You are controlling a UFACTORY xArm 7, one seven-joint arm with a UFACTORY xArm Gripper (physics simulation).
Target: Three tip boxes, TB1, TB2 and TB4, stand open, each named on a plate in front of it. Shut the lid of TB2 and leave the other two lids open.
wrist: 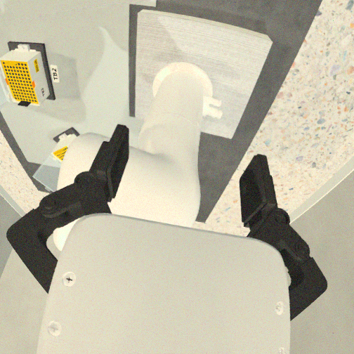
In view: the gripper [189,153], a tip box [63,139] and a light grey mat [91,52].
